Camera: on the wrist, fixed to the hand. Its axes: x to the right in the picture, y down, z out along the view.
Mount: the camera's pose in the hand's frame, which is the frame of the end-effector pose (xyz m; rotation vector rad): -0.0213 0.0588 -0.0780 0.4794 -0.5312 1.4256
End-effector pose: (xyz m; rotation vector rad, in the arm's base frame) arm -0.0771 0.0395 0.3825 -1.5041 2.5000 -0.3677
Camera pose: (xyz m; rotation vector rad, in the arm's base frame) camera -0.1395 0.0933 0.4391 0.4367 2.1301 -0.2052
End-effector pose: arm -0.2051 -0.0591 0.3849 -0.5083 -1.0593 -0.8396
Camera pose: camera -0.1201 -0.0728 0.3341 -0.8956 -1.0036 0.8257
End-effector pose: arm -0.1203 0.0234 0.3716 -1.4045 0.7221 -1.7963
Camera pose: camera -0.1810 0.0065 0.2940 -0.6024 0.6405 -0.3827
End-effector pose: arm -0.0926 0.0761 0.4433 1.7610 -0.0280 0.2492
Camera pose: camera -0.1344 0.1372 0.5105 1.9285 -1.7509 0.8328
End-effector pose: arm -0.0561 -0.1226 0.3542 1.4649 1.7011 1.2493
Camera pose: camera -0.0934 -0.1671 0.4356 -2.8936 -0.3822 -0.7215
